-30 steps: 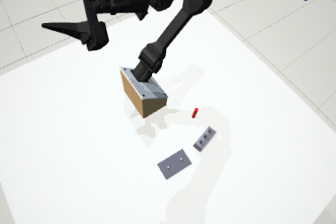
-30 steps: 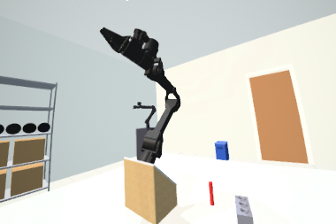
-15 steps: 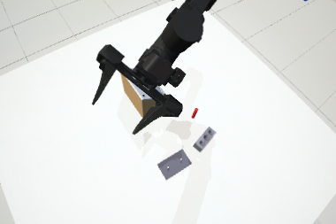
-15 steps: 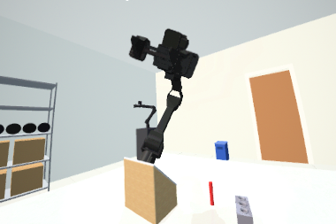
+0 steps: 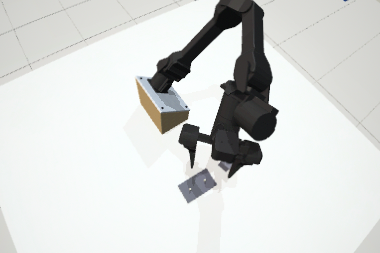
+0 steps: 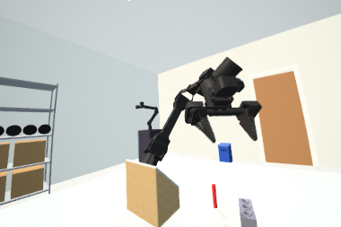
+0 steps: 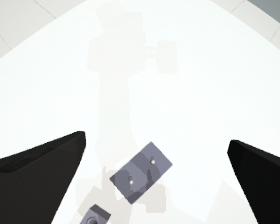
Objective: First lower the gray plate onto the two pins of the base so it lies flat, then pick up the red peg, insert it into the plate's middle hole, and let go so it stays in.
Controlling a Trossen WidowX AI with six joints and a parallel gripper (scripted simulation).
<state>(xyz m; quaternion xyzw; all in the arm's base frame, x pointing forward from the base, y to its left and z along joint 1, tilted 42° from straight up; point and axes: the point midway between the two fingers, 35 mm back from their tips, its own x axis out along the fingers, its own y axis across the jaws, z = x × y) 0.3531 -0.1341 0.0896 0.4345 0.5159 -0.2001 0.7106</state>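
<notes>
My gripper tip is 3 cm past the gray plate, 16 cm to the right of it and 24 cm above it. Round my gripper tip: red peg: 14 cm behind, 19 cm to the left, 24 cm below; flat gray base: 2 cm behind, 1 cm to the left, 27 cm below.
</notes>
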